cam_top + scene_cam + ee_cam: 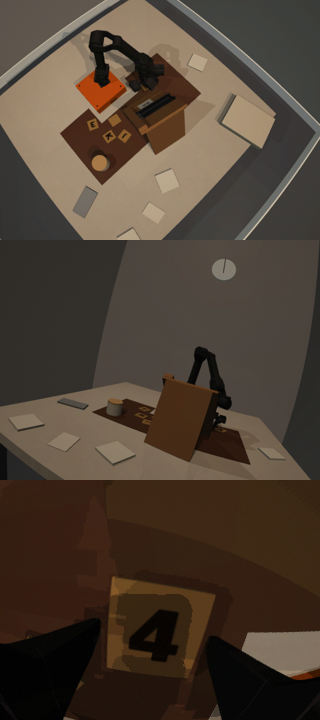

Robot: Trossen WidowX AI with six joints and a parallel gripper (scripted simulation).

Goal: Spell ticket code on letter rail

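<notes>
Now: gripper tip right at the tile marked 4. The rest, counted from my gripper tip: dark brown mat: 7 cm ahead, 18 cm to the right; then pale ticket: 13 cm ahead, 8 cm to the right, 9 cm above; then tile marked y: 7 cm behind, 8 cm to the left.
</notes>
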